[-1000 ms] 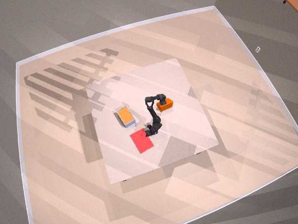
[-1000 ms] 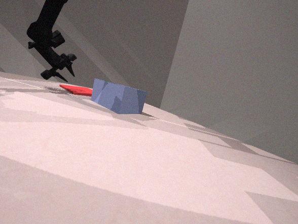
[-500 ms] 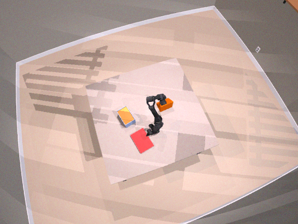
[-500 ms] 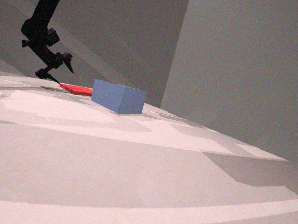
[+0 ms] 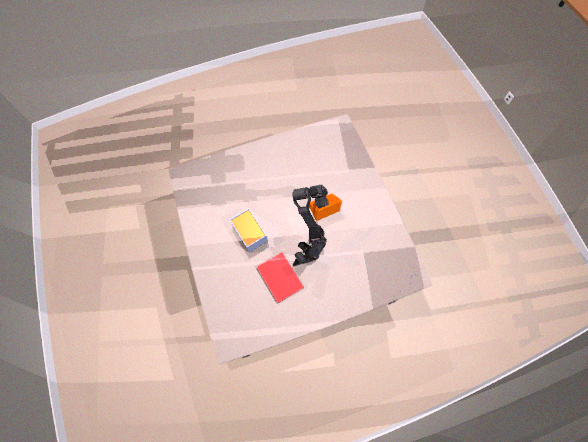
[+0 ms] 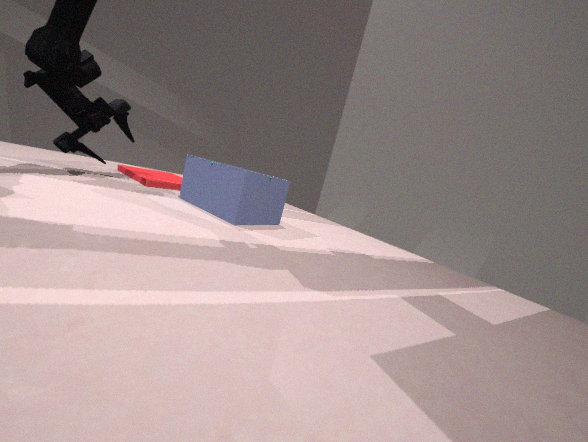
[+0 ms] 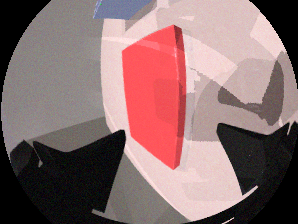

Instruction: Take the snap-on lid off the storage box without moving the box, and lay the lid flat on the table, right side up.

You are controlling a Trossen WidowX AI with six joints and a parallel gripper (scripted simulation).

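Right now my gripper tip is 110 mm short of the flat red lid, 30 mm to the right of it and 50 mm above it. From my gripper tip the other things lie so: blue storage box (210 mm ahead, 290 mm to the right, 10 mm below).
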